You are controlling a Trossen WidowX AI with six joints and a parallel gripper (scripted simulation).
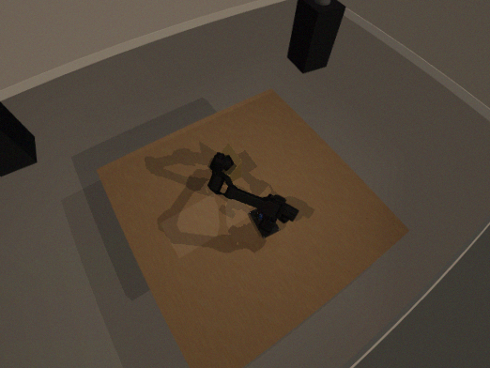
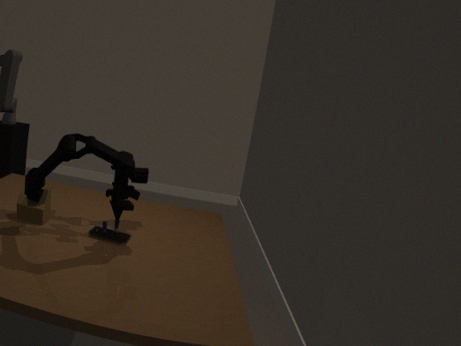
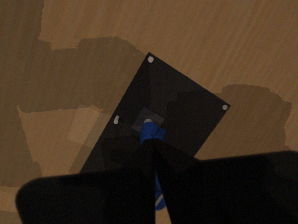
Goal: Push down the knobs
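Now: gripper tip 10 mm above the blue knob.
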